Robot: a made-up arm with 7 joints.
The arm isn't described. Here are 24 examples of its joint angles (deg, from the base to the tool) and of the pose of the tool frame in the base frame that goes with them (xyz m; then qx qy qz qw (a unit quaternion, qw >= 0)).
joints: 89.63 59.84 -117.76 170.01 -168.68 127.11 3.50
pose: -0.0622 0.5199 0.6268 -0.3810 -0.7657 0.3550 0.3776
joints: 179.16 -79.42 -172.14 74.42 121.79 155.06 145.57
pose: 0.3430 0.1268 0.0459 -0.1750 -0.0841 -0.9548 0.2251
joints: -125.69 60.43 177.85 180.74 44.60 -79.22 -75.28
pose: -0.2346 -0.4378 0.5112 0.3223 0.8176 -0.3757 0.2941
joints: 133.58 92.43 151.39 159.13 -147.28 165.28 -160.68
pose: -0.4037 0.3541 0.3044 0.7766 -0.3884 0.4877 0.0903
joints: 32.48 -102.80 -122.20 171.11 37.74 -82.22 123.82
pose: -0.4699 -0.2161 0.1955 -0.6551 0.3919 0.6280 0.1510
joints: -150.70 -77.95 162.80 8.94 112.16 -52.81 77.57
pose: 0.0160 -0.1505 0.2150 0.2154 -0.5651 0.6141 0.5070
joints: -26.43 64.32 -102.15 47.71 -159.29 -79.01 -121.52
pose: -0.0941 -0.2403 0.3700 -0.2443 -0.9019 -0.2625 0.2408
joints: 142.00 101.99 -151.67 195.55 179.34 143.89 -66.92
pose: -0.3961 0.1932 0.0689 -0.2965 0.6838 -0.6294 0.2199
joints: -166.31 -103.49 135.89 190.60 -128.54 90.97 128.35
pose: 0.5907 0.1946 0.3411 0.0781 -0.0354 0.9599 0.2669
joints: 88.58 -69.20 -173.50 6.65 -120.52 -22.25 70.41
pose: 0.0983 0.0891 0.1741 -0.7168 0.3117 0.0355 0.6227
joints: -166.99 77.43 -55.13 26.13 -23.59 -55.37 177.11
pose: -0.1325 0.2456 0.1065 -0.9409 -0.1570 0.0187 0.2995
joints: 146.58 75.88 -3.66 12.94 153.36 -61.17 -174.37
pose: 0.0691 0.0205 0.2175 -0.0356 0.4982 -0.2043 0.8419
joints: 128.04 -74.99 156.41 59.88 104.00 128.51 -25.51
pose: 0.1107 -0.2400 -0.0129 -0.1618 0.6021 -0.0463 0.7805
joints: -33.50 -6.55 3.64 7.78 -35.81 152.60 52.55
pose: 0.0544 -0.0987 0.3004 0.2750 -0.1986 -0.8117 0.4754
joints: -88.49 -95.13 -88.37 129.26 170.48 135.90 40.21
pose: -0.2028 0.5709 0.3085 0.6036 0.3095 0.6869 0.2607
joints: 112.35 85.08 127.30 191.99 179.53 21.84 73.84
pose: -0.1938 0.6277 0.3474 -0.6633 -0.4374 -0.3780 0.4753
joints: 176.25 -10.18 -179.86 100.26 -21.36 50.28 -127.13
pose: 0.5354 -0.0423 0.6124 0.3819 0.8437 -0.0189 0.3766
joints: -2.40 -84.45 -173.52 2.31 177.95 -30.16 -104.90
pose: 0.1307 -0.0072 0.2767 0.2964 0.4744 0.4630 0.6875
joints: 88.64 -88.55 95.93 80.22 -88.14 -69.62 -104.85
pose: -0.3586 -0.2574 0.2022 -0.6811 -0.7213 0.0825 0.0951
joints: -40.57 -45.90 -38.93 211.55 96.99 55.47 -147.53
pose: -0.2818 0.4697 0.6130 -0.4374 0.2847 0.0408 0.8520
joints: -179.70 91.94 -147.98 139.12 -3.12 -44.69 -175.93
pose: -0.6202 0.0790 0.4363 -0.2139 -0.7135 0.1964 0.6376
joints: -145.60 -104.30 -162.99 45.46 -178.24 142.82 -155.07
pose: -0.0213 0.1239 -0.0735 -0.7447 0.0589 -0.5415 0.3857
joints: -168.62 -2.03 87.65 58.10 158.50 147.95 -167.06
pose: 0.1075 -0.3856 0.5614 -0.0410 0.2624 0.8670 0.4216
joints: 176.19 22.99 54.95 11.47 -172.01 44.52 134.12
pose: -0.0667 -0.1844 0.1210 0.5967 -0.7140 0.1324 0.3414
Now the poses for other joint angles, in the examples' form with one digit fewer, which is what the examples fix.
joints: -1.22 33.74 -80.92 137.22 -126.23 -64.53 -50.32
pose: 0.360 -0.249 0.657 0.025 0.865 -0.321 0.385
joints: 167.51 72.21 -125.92 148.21 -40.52 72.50 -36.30
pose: -0.471 0.293 0.697 0.149 0.204 0.804 0.538
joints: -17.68 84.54 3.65 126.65 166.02 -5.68 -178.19
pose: 0.494 -0.151 -0.003 0.948 -0.057 0.308 0.062
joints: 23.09 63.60 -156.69 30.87 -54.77 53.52 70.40
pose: -0.175 -0.194 0.570 -0.057 -0.765 -0.147 0.625
